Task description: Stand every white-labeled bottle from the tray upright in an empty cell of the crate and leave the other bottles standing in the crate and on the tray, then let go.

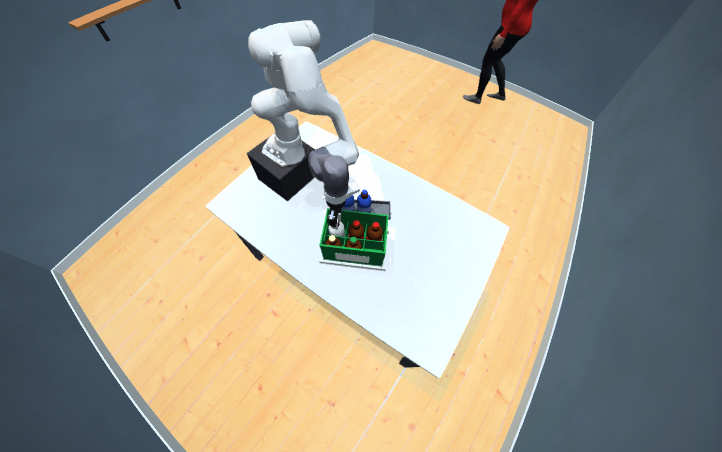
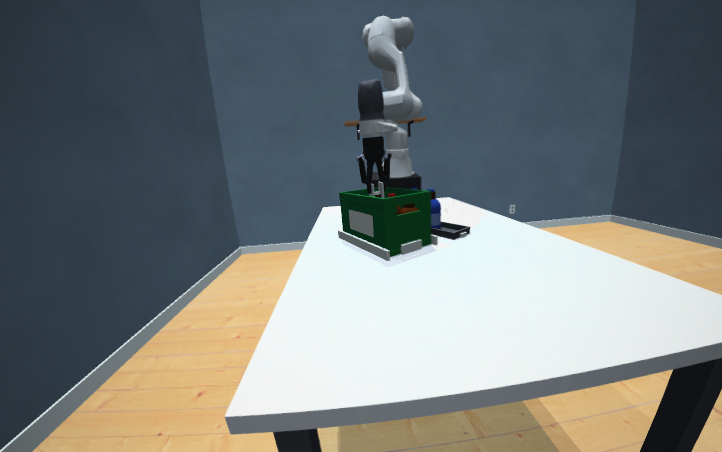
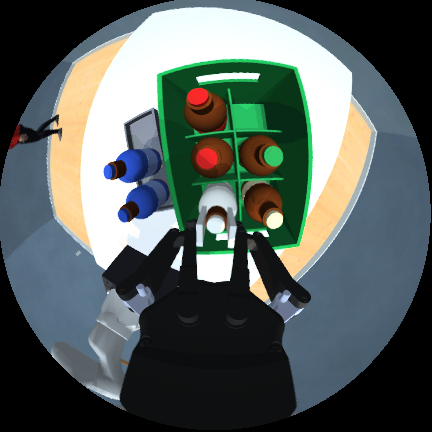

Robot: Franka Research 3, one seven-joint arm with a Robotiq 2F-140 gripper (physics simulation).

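Note:
The white bottle [image 1: 336, 230] [image 3: 218, 196] with a brown neck and white cap is upright in a corner cell of the green crate [image 1: 326, 254] [image 2: 410, 232] [image 3: 310, 150], its lower part hidden. My gripper [image 1: 334, 218] [image 2: 377, 190] [image 3: 216, 214] is shut on its neck, fingertips at rim height. Two red-capped brown bottles [image 3: 205, 112] [image 3: 214, 161], a green-capped one [image 3: 256, 152] and a cream-capped one [image 3: 263, 200] stand in other cells. One corner cell [image 3: 249, 116] is empty. Two blue bottles [image 3: 134, 165] [image 3: 147, 199] stand on the grey tray [image 1: 381, 208] [image 2: 452, 230] [image 3: 141, 127].
The tray stands close beside the crate. Crate walls and green dividers surround the white bottle. Low light-grey strips [image 2: 363, 246] lie along the crate's base on the white table [image 1: 426, 266] [image 2: 452, 319]. A person in red [image 1: 517, 21] [image 3: 17, 137] is beyond the table.

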